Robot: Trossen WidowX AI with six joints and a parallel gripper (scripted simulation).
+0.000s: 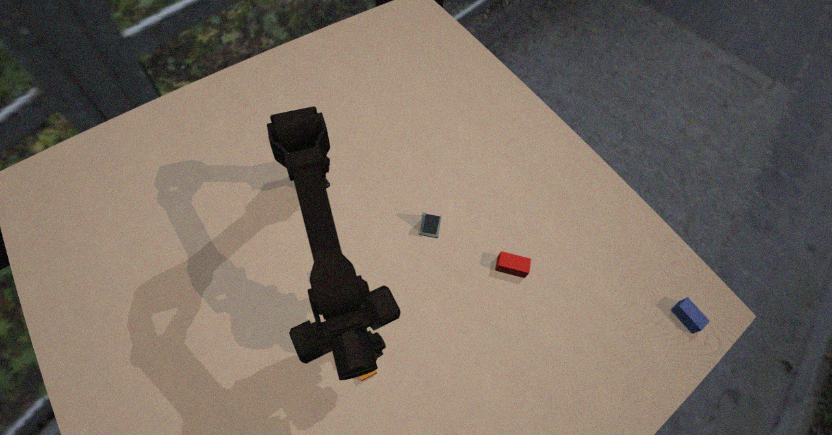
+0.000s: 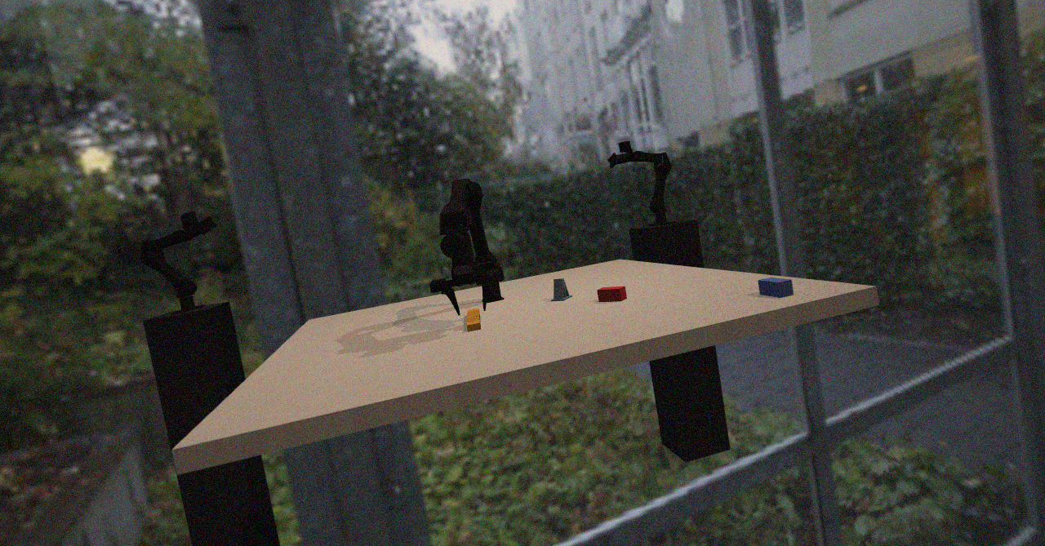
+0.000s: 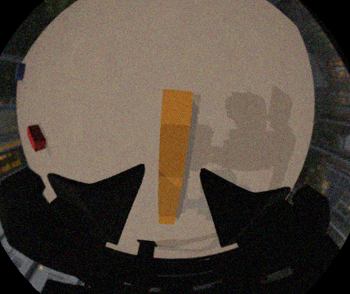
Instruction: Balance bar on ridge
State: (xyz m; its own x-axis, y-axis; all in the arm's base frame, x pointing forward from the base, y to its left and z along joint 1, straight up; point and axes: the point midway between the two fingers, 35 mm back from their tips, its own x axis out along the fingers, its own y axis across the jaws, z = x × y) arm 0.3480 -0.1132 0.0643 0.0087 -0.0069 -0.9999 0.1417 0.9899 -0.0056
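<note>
Right now the orange bar is 3 cm behind my gripper tip, 2 cm below it and 1 cm to the left of it. The rest, counted from my gripper tip: blue block 61 cm to the left, 39 cm ahead, 1 cm below; then red block 36 cm to the left, 7 cm ahead, 1 cm below.
</note>
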